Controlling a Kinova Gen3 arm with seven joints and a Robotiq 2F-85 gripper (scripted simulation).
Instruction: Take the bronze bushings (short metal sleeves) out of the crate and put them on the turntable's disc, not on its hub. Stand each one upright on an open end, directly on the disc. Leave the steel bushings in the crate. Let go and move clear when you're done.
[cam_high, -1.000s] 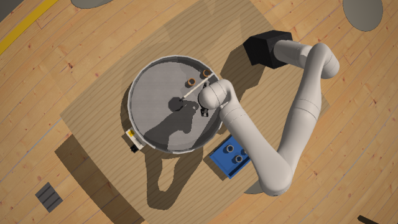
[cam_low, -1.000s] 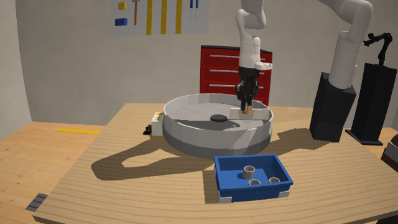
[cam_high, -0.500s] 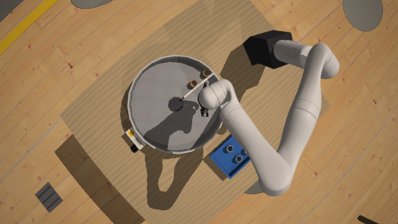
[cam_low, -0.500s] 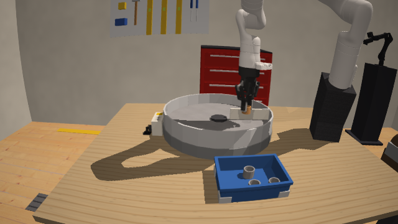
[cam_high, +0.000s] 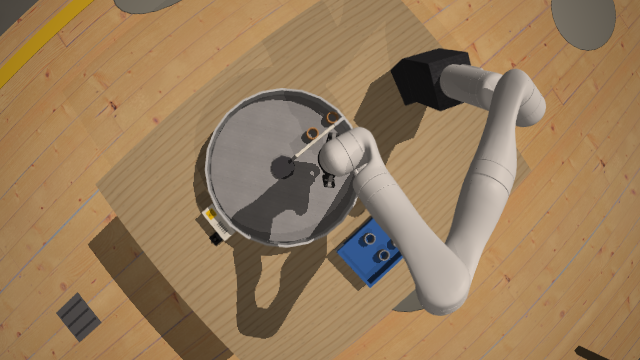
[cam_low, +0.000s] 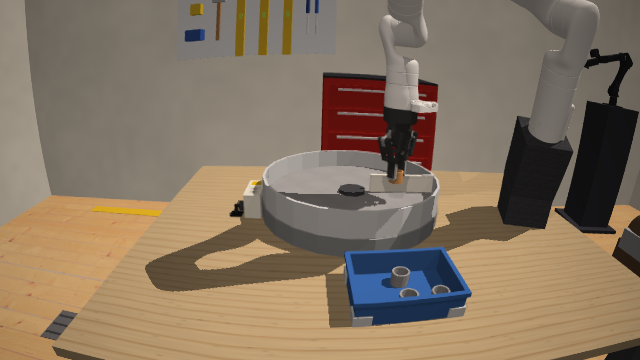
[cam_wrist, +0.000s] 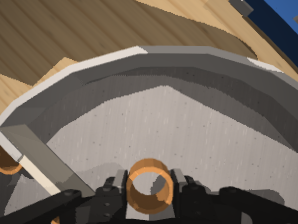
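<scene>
Now: the grey turntable disc 10 cm ahead of my hand, 5 cm to the right of it and 8 cm below it. The rest, counted from my hand: blue crate (1 cm behind, 28 cm to the left, 11 cm below).
</scene>
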